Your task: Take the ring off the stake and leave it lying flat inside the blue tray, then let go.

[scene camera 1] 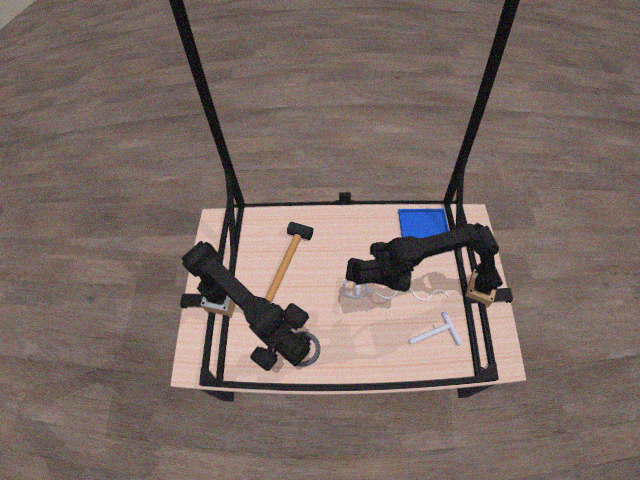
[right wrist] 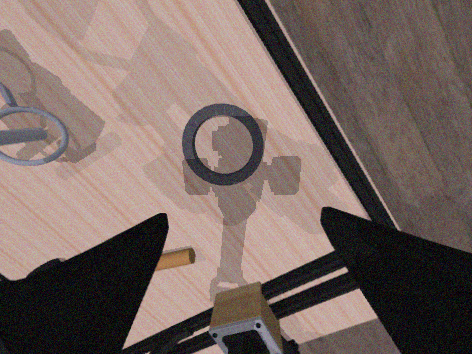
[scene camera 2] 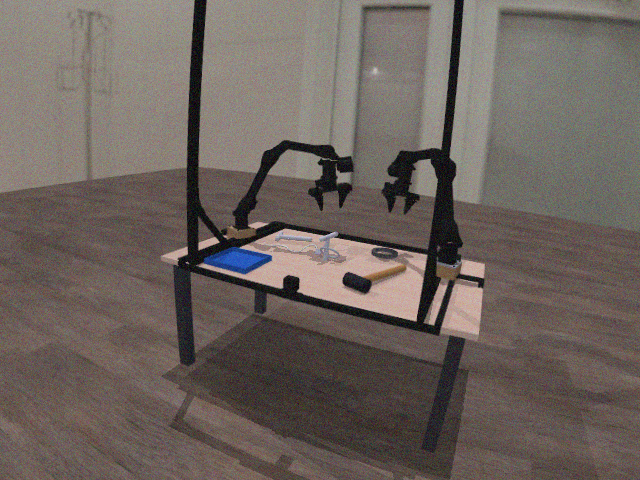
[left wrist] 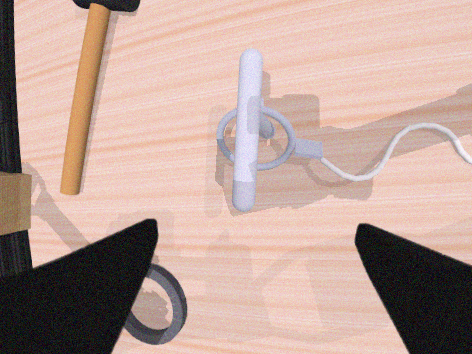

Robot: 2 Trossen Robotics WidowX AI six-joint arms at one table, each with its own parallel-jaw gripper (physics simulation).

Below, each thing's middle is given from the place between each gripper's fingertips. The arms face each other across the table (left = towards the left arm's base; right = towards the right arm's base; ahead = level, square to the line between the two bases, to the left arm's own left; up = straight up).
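Scene:
From my left hand: stake (left wrist: 251,123), 20 mm to the right, 60 mm behind, 170 mm below; hammer (scene camera 1: 299,231), 180 mm behind, 260 mm to the right, 170 mm below; blue tray (scene camera 1: 420,223), 260 mm to the left, 300 mm behind, 190 mm below. By its middle, the stake is nearer to my left hand than to my right hand.
From my right hand: hammer, 1 cm to the right, 36 cm behind, 17 cm below; stake, 23 cm to the left, 24 cm behind, 17 cm below; blue tray, 51 cm to the left, 48 cm behind, 18 cm below. Going by their middles, the blue tray is farthest from my right hand of the things named here.

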